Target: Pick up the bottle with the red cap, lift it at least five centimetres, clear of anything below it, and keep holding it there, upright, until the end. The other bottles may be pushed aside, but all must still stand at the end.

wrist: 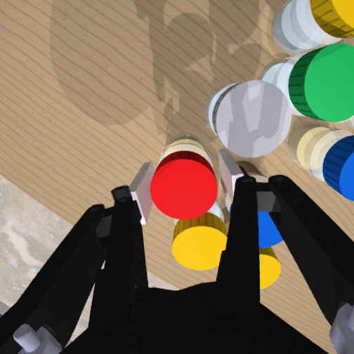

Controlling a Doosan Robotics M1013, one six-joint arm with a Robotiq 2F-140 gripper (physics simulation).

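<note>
The bottle with the red cap stands on the wooden table, seen from above near the middle of the wrist view. Its pale body shows a little above the cap's far edge. My gripper is open, with one pale finger pad on the left of the red cap and the other on its right. A narrow gap shows between the cap and each pad. Most of the bottle's body is hidden under the cap.
A yellow-capped bottle stands just below the red cap. A blue-capped bottle and another yellow cap are partly behind the right finger. A white-capped bottle stands up and right, with green, blue and yellow caps beyond.
</note>
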